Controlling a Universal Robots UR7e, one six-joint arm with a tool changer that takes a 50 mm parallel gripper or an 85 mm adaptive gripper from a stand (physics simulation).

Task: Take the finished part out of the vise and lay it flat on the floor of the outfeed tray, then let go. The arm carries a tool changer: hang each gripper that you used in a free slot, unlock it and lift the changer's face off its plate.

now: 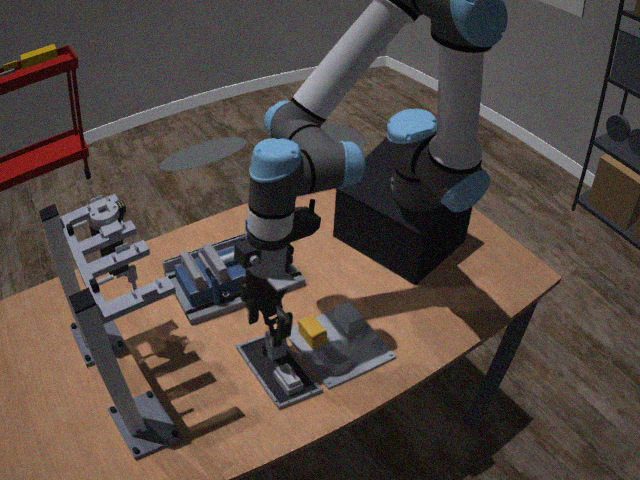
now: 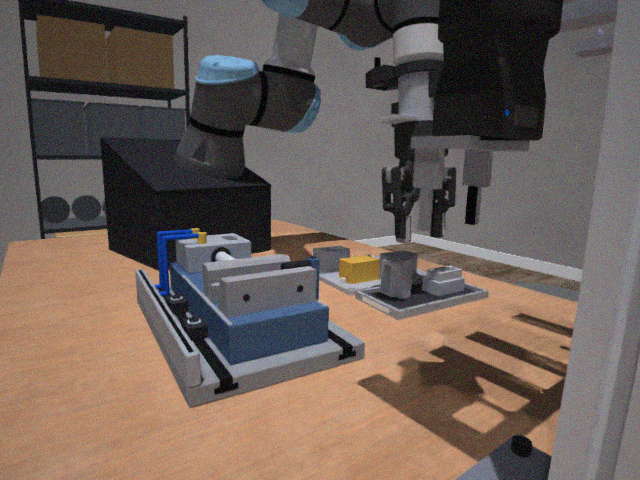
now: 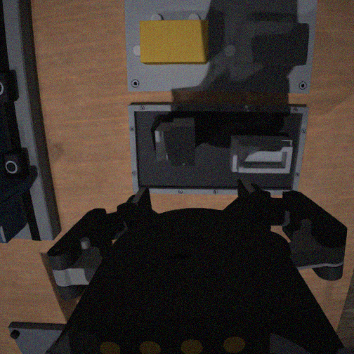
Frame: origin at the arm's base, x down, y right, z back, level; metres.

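Seen in the pictures: hand at its tool point: point(image 2: 420, 111); arm's base at its link origin: point(image 1: 421, 187) point(image 2: 210, 164).
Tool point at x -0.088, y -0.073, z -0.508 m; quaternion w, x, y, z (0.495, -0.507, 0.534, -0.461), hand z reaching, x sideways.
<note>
Pixels of each thing's middle, then the offset from my tool point to it. "pt": a spot on its surface instead.
- outfeed tray at a spot on its surface: point(image 2: 439, 305) point(image 1: 252, 371) pt dx +0.274, dy -0.001, dz -0.053 m
- grey block-like part at the middle of its body: point(image 2: 395, 276) point(image 1: 275, 343) dx +0.245, dy +0.013, dz +0.019 m
- blue vise at the middle of its body: point(image 2: 233, 289) point(image 1: 230, 265) dx +0.232, dy +0.260, dz +0.077 m
- grey plate at the middle of its body: point(image 2: 365, 272) point(image 1: 339, 344) dx +0.277, dy -0.052, dz +0.140 m
- yellow block at the middle of its body: point(image 2: 359, 269) point(image 1: 312, 331) dx +0.255, dy -0.001, dz +0.108 m
- grey block at the middle of its body: point(image 2: 331, 257) point(image 1: 348, 317) dx +0.255, dy -0.017, dz +0.197 m
My adaptive gripper point(image 1: 268, 326) point(image 2: 419, 233) point(image 3: 196, 197) is open and empty, its fingers pointing down above the outfeed tray point(image 1: 257, 375) point(image 2: 439, 305) point(image 3: 132, 150). In the tray, a grey block-like part point(image 1: 275, 351) point(image 2: 398, 273) point(image 3: 180, 142) stands tall at the end nearer the vise, below the fingers. A lower, stepped grey part point(image 1: 287, 378) point(image 2: 443, 281) point(image 3: 262, 155) lies at the other end, apart from it. Which one is the finished part I cannot tell. The blue vise point(image 1: 199, 289) point(image 2: 279, 330) shows no part between its jaws.
The tool stand point(image 1: 108, 356) point(image 2: 594, 258) rises beside the vise and holds another gripper point(image 2: 476, 170) with black fingers. A grey plate point(image 1: 361, 369) point(image 3: 220, 87) next to the tray carries a yellow block point(image 1: 312, 331) point(image 2: 359, 269) point(image 3: 173, 42) and a grey block point(image 1: 348, 320) point(image 2: 330, 258).
</note>
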